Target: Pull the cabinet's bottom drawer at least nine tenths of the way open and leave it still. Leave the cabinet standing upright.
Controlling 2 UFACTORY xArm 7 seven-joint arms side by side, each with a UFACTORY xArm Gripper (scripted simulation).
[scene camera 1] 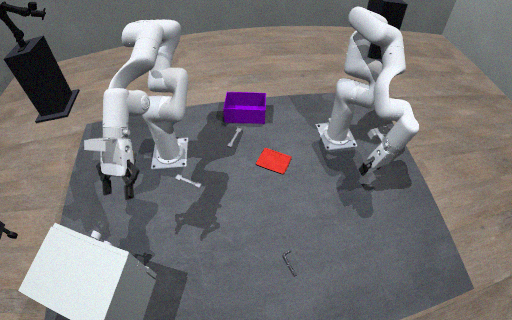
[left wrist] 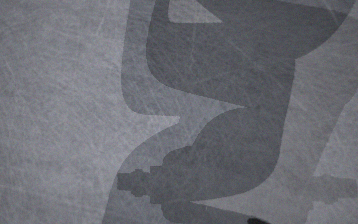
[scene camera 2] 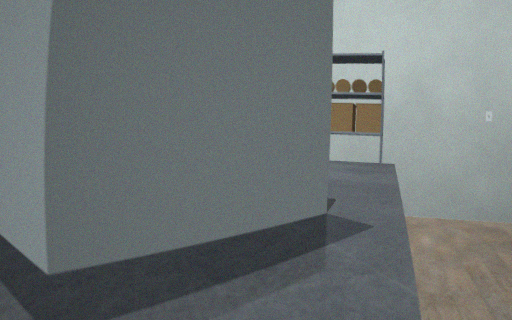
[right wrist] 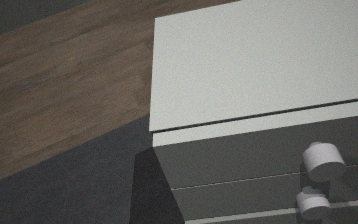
Path:
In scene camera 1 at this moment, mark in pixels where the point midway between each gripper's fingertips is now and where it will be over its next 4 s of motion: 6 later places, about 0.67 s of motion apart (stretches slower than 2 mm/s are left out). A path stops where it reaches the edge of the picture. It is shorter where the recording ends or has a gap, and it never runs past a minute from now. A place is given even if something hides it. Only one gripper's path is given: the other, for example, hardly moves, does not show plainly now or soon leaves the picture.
The right gripper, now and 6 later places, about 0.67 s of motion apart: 118,196; 101,190; 98,196; 85,216; 82,222; 86,226; 96,235

